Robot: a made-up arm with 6 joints. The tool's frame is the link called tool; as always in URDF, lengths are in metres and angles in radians. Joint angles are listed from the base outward.
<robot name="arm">
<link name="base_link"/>
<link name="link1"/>
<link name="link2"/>
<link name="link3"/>
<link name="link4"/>
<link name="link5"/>
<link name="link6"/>
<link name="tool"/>
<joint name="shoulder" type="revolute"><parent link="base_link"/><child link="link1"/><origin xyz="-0.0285 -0.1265 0.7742" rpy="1.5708 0 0"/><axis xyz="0 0 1"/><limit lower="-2.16" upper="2.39"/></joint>
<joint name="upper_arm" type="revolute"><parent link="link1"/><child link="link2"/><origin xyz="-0.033 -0.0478 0.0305" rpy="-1.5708 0 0"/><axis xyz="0 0 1"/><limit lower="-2.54" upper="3.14"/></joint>
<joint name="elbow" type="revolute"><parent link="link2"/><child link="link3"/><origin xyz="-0.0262 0.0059 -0.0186" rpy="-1.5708 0 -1.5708"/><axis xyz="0 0 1"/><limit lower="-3.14" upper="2.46"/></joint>
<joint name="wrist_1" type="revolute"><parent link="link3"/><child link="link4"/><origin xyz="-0.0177 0.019 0.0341" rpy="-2.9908 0.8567 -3.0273"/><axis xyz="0 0 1"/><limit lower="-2.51" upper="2.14"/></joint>
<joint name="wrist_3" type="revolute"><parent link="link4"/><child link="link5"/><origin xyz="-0.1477 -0.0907 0.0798" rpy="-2.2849 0.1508 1.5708"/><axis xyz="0 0 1"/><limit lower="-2.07" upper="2.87"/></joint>
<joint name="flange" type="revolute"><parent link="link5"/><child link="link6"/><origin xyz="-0.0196 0.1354 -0.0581" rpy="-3.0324 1.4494 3.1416"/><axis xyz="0 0 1"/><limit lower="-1.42" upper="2.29"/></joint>
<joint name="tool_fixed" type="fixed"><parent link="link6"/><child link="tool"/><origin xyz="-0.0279 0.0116 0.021" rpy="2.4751 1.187 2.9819"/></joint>
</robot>
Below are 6 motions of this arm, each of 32 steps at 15 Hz.
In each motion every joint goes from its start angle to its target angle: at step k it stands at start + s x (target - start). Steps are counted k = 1, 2, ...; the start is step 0. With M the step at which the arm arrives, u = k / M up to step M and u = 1 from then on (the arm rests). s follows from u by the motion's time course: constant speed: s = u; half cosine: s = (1 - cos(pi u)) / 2; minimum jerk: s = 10 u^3 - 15 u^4 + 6 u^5.
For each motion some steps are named. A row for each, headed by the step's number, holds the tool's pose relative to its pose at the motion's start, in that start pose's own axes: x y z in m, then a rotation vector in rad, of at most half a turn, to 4 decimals.
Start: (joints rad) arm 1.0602 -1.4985 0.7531 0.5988 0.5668 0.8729
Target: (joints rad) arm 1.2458 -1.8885 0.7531 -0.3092 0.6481 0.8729
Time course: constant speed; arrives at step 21
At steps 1, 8, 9, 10, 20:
1: 0.0030 0.0013 -0.0058 -0.0181 0.0434 -0.0050
8: 0.0175 0.0046 -0.0523 -0.1269 0.3573 -0.0483
9: 0.0185 0.0042 -0.0596 -0.1399 0.4034 -0.0556
10: 0.0192 0.0038 -0.0670 -0.1521 0.4497 -0.0630
20: 0.0070 -0.0088 -0.1430 -0.2361 0.9261 -0.1471

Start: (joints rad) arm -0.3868 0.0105 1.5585 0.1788 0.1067 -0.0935
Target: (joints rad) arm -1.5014 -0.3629 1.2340 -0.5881 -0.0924 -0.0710
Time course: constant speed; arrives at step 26
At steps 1, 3, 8, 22, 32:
1: -0.0016 -0.0006 -0.0002 -0.0429 0.0185 -0.0095
3: -0.0049 -0.0020 -0.0004 -0.1285 0.0560 -0.0296
8: -0.0139 -0.0063 0.0008 -0.3422 0.1523 -0.0862
22: -0.0442 -0.0166 0.0212 -0.9327 0.4302 -0.3029
32: -0.0534 -0.0160 0.0318 -1.0983 0.5072 -0.3829

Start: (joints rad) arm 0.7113 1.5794 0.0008 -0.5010 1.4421 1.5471
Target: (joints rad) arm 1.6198 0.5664 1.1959 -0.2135 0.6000 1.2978
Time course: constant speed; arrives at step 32
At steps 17, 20, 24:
17: 0.0010 -0.0722 -0.0778 0.5614 -0.2213 -0.3641
20: -0.0021 -0.0797 -0.0925 0.6801 -0.2863 -0.4229
24: -0.0059 -0.0859 -0.1111 0.8446 -0.3837 -0.4965

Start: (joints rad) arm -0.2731 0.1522 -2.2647 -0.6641 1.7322 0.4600
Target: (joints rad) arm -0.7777 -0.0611 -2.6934 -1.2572 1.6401 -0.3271
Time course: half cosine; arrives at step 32
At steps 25, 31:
25: -0.0060 0.0761 -0.0486 0.1930 -0.1296 0.3534
31: -0.0100 0.0822 -0.0532 0.2286 -0.1474 0.4062

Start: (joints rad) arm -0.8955 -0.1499 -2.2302 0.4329 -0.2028 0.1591
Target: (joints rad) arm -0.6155 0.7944 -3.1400 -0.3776 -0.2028 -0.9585
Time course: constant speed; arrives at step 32
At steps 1, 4, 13, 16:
1: 0.0000 0.0016 -0.0002 0.0074 -0.0021 0.0236
4: -0.0003 0.0061 -0.0015 0.0275 -0.0001 0.0945
13: -0.0030 0.0169 -0.0086 0.0735 0.0792 0.2900
16: -0.0042 0.0192 -0.0118 0.0846 0.1278 0.3423

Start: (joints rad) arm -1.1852 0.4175 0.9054 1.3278 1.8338 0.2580
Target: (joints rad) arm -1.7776 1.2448 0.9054 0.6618 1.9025 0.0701
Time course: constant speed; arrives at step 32
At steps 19, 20, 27, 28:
19: 0.1532 -0.0923 -0.1512 -0.2206 0.5482 -0.7286
20: 0.1556 -0.1018 -0.1596 -0.2317 0.5730 -0.7705
27: 0.1533 -0.1742 -0.2136 -0.3074 0.7371 -1.0707
28: 0.1502 -0.1850 -0.2203 -0.3179 0.7593 -1.1143

